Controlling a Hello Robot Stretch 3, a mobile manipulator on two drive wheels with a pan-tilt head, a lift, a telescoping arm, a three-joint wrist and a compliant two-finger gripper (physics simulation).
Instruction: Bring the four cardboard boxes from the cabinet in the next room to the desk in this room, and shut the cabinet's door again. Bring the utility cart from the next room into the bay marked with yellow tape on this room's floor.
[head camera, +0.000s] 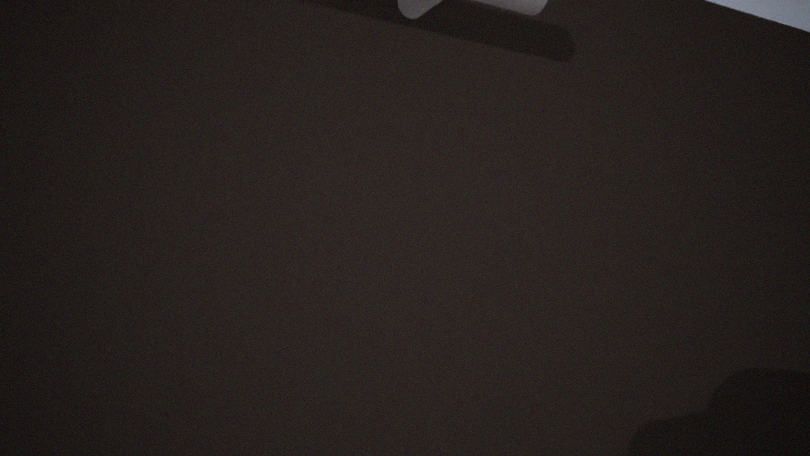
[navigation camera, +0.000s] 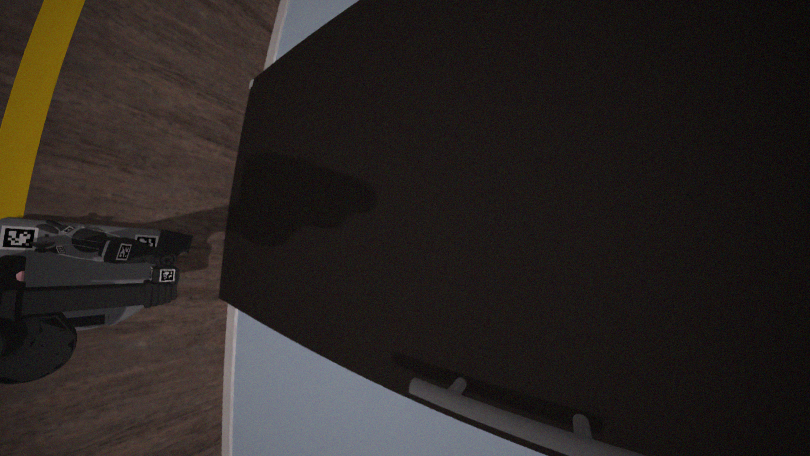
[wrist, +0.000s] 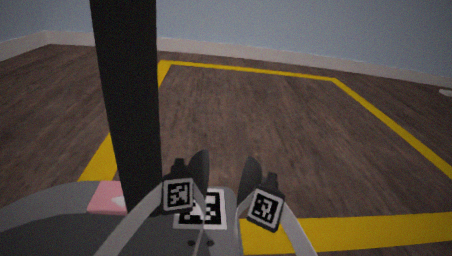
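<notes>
My gripper (wrist: 224, 170) is open and empty in the wrist view, its two fingertips a little apart, low over my own grey base. The bay of yellow tape (wrist: 250, 70) (navigation camera: 38, 84) lies on the wooden floor. In the wrist view it stretches away beyond the fingers, with nothing standing in the part that shows. A big dark panel (head camera: 396, 226) (navigation camera: 510, 198) with a grey bar handle (head camera: 510, 4) (navigation camera: 488, 412) stands close in front of the head; I cannot tell whether it is a door. The cardboard boxes, cabinet, utility cart and desk do not show recognisably.
My black mast (wrist: 127, 75) rises at the left of the wrist view. Blue-grey walls (navigation camera: 317, 396) (wrist: 300, 25) stand beyond the bay and behind the dark panel. A small white piece (wrist: 446, 93) shows at the wrist view's right edge. My base and folded arm (navigation camera: 90, 271) are beside the panel.
</notes>
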